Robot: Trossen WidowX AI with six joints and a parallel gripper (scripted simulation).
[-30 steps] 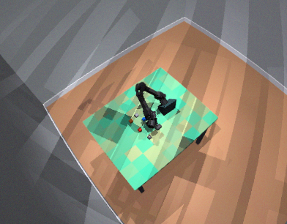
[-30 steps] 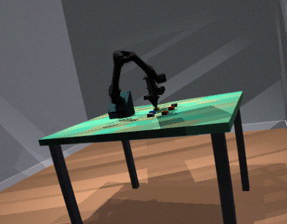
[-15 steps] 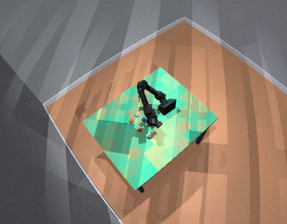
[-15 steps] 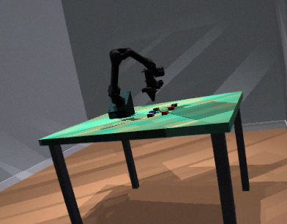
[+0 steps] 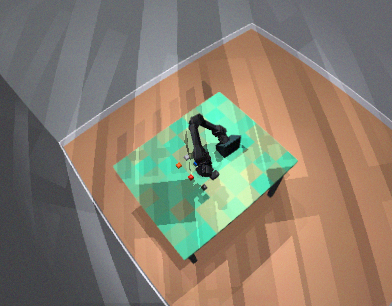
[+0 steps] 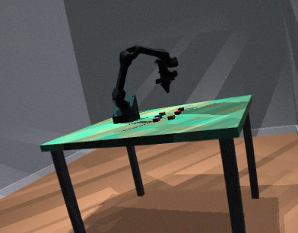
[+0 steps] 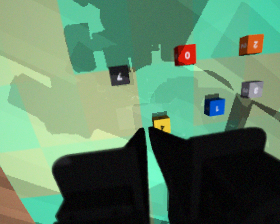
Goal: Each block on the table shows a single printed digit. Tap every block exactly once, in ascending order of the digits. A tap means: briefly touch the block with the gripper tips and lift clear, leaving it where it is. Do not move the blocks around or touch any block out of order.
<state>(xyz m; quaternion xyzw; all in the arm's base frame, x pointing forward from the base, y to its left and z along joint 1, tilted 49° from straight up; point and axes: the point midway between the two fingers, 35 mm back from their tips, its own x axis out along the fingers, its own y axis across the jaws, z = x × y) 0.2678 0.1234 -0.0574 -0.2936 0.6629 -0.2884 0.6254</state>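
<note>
The black block lies 60 mm ahead of my gripper tip, 30 mm to the left of it and 120 mm below it. Also, from my gripper tip: blue block: 20 mm behind, 160 mm to the right, 120 mm below; yellow block: 50 mm behind, 40 mm to the right, 120 mm below; red block: 80 mm ahead, 90 mm to the right, 120 mm below.
</note>
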